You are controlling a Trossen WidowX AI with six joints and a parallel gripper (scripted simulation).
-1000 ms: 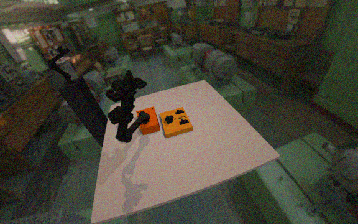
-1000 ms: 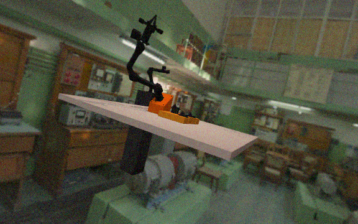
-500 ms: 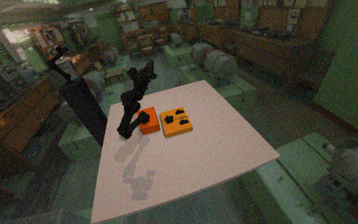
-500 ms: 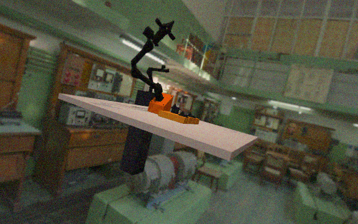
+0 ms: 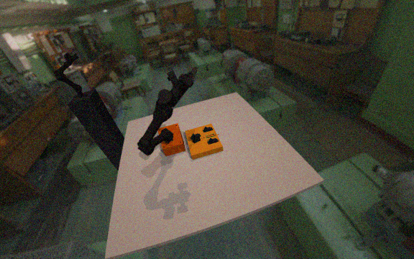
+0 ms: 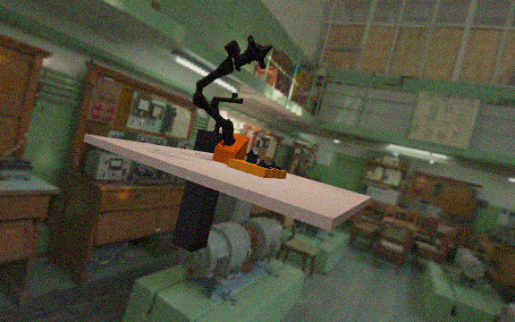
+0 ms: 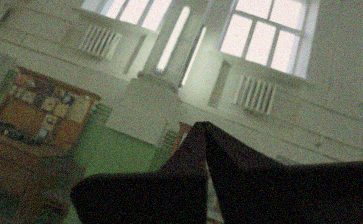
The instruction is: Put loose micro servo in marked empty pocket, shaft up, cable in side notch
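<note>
Right now my gripper tip is 640 mm above the orange deck, 230 mm to the right of it and 60 mm past it.
</note>
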